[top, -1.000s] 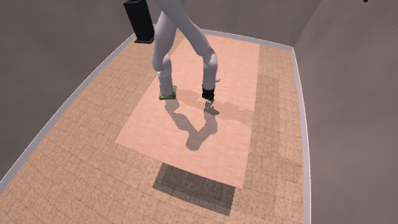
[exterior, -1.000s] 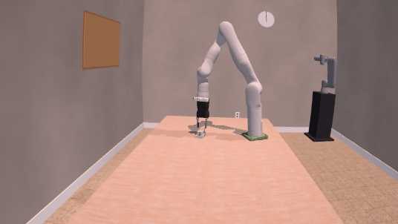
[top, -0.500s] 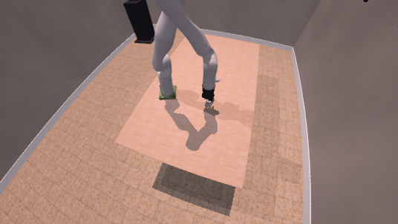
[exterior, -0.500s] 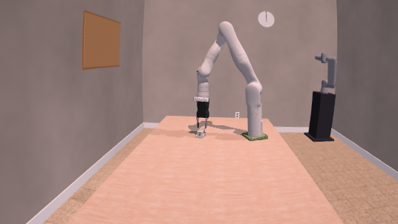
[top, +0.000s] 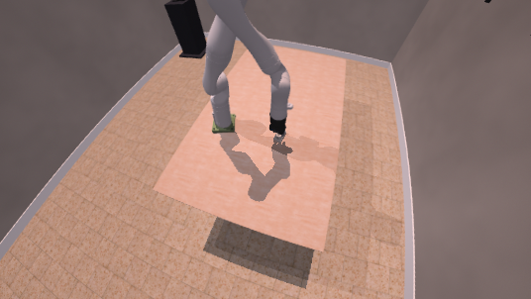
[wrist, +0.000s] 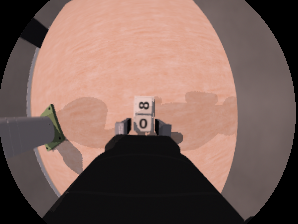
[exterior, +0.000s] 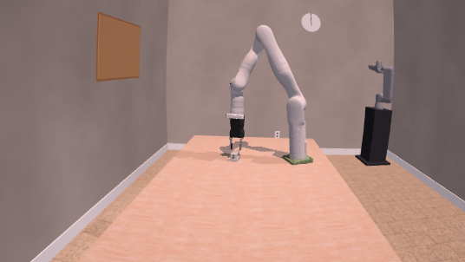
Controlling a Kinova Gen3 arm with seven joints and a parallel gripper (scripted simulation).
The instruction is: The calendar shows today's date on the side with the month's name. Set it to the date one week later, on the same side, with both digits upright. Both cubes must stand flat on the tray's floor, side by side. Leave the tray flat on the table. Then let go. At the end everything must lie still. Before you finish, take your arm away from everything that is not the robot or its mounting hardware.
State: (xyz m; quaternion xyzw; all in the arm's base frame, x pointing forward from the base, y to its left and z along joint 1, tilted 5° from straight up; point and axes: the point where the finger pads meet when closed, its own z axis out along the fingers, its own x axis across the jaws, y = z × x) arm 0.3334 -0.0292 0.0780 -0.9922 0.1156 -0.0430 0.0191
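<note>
Right now the tray is 20 mm to the left of my hand and 60 mm below it.
</note>
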